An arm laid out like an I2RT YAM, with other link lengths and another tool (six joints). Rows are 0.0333 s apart.
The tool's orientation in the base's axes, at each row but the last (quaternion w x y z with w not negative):
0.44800 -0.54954 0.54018 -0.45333
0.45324 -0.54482 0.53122 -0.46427
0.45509 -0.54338 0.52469 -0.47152
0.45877 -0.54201 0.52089 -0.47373
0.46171 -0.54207 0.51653 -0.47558
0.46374 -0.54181 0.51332 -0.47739
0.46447 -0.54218 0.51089 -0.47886
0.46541 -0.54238 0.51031 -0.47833
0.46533 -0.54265 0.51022 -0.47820
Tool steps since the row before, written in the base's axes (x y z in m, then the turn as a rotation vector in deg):
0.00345 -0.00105 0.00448 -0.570 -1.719 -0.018
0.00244 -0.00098 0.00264 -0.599 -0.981 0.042
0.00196 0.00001 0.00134 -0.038 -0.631 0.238
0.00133 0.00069 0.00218 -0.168 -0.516 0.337
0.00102 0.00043 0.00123 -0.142 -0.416 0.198
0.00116 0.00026 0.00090 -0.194 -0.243 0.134
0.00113 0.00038 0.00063 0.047 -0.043 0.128
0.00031 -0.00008 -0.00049 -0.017 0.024 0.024
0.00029 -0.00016 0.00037 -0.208 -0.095 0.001
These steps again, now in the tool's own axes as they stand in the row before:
0.00113 -0.00503 0.00255 1.715 0.150 -0.561
0.00105 -0.00297 0.00199 0.979 0.077 -0.599
0.00005 -0.00160 0.00175 0.639 -0.208 -0.071
-0.00060 -0.00236 0.00104 0.526 -0.293 -0.212
-0.00037 -0.00136 0.00087 0.421 -0.163 -0.169
-0.00020 -0.00104 0.00105 0.245 -0.101 -0.211
-0.00033 -0.00077 0.00106 0.050 -0.130 0.032
0.00007 0.00046 0.00036 -0.023 -0.023 -0.019
0.00018 -0.00039 0.00024 0.090 0.026 -0.208

